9 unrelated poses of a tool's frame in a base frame.
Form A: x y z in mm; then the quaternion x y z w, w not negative.
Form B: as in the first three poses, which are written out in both.
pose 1, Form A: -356.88 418.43 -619.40 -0.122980 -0.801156 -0.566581 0.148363
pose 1, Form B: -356.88 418.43 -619.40 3.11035 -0.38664 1.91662
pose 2, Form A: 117.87 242.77 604.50 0.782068 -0.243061 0.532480 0.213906
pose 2, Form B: 117.87 242.77 604.50 -0.45084 -1.21353 2.92332
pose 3, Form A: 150.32 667.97 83.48 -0.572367 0.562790 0.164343 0.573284
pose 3, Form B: 150.32 667.97 83.48 -0.96978 0.98524 -2.12038
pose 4, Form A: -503.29 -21.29 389.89 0.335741 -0.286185 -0.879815 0.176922
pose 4, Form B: -503.29 -21.29 389.89 -2.52606 0.51153 0.79483
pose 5, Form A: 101.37 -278.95 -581.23 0.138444 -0.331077 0.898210 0.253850
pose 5, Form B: 101.37 -278.95 -581.23 2.72918 -0.42991 -0.61501
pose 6, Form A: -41.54 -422.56 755.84 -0.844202 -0.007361 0.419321 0.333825
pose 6, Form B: -41.54 -422.56 755.84 0.42373 0.77970 -2.21217
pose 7, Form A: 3.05 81.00 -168.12 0.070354 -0.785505 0.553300 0.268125
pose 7, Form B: 3.05 81.00 -168.12 2.92505 -0.52254 -1.85615
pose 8, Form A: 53.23 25.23 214.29 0.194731 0.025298 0.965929 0.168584
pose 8, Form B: 53.23 25.23 214.29 2.77246 -0.37649 0.12347
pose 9, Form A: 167.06 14.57 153.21 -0.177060 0.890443 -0.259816 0.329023
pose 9, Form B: 167.06 14.57 153.21 -2.54807 0.51662 -2.41255
